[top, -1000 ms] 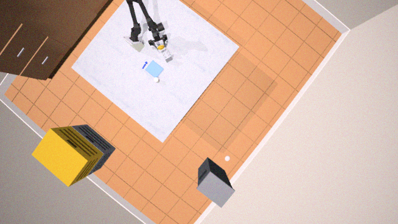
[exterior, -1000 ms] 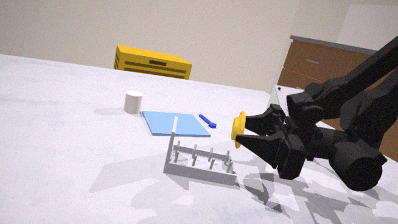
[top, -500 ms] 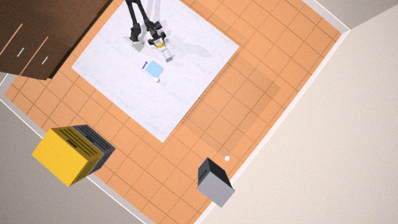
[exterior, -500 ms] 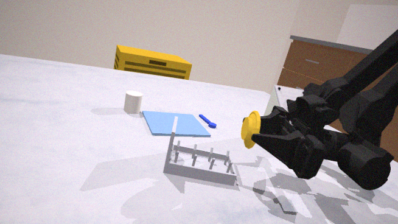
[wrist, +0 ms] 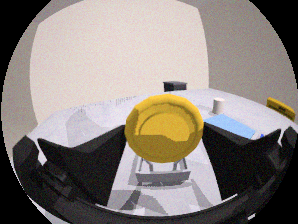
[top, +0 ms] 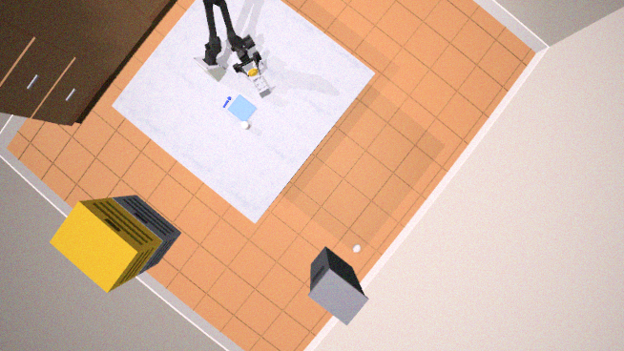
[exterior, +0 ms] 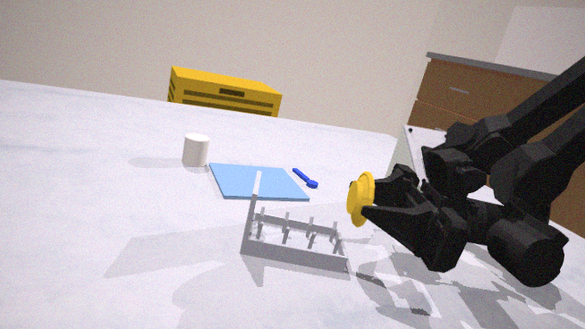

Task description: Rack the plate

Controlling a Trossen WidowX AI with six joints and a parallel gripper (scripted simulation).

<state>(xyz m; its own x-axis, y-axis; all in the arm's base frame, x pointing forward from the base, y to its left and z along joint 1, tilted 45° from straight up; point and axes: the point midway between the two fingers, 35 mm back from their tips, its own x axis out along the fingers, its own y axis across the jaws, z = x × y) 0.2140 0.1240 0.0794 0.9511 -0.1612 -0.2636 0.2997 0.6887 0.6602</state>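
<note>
Now: gripper tip 60 mm short of the grey dish rack, 20 mm to the left of it and 60 mm above it. The rest, counted from my gripper tip: blue spoon 50 mm behind, 240 mm to the right, 80 mm below; white cup 160 mm ahead, 280 mm to the right, 60 mm below; yellow plate 10 mm behind.
</note>
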